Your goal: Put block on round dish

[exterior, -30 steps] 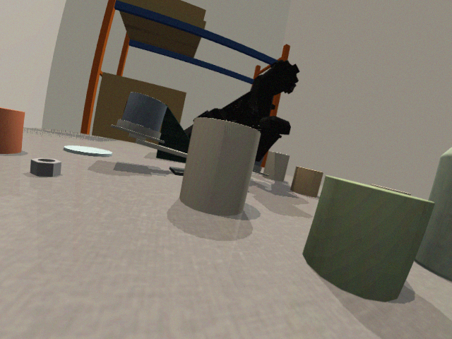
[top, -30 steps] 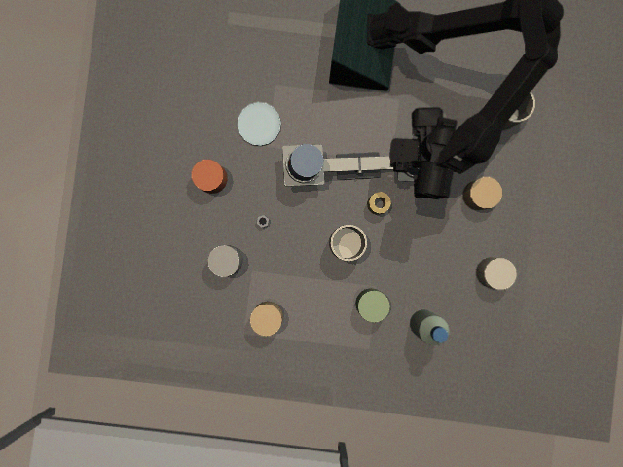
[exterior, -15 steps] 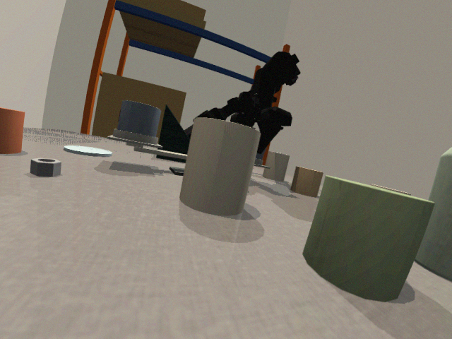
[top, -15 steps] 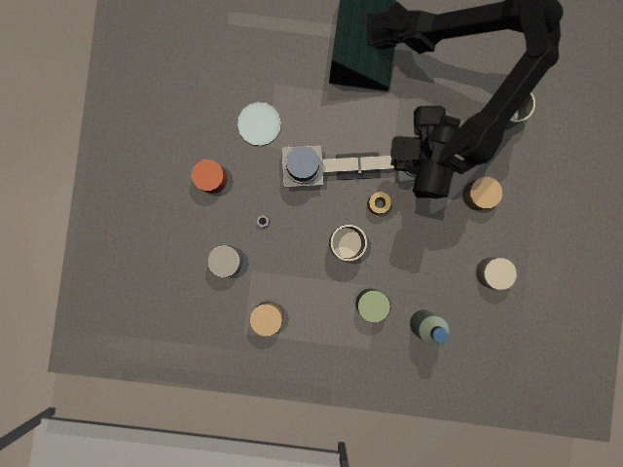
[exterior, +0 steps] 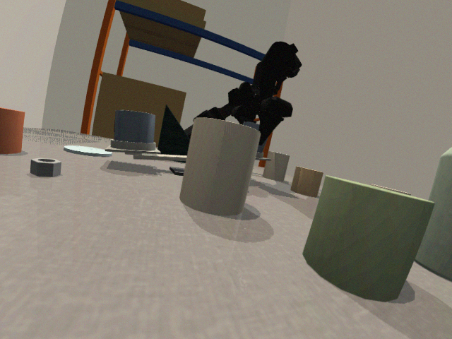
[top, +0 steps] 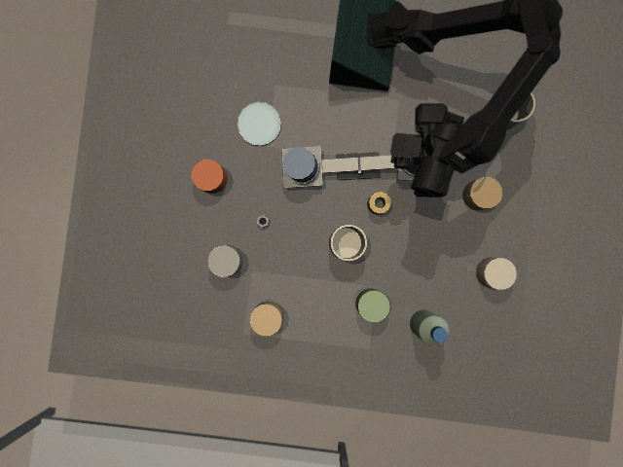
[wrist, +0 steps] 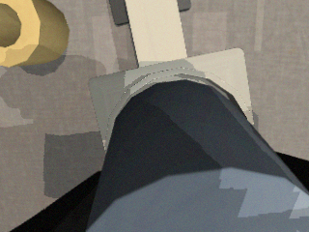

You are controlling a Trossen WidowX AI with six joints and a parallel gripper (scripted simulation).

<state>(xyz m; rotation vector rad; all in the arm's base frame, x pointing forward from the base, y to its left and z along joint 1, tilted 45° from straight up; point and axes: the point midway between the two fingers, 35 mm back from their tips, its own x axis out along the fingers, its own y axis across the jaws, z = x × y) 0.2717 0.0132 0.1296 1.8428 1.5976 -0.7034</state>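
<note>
My gripper tip is now 20 mm above the mint-green block. Also, from my gripper tip: blue-grey cup: 20 mm ahead, 280 mm to the right, 20 mm below; then green cup: 320 mm ahead, 80 mm to the right, 60 mm below; then balance: 10 mm ahead, 130 mm to the right, 60 mm below.
</note>
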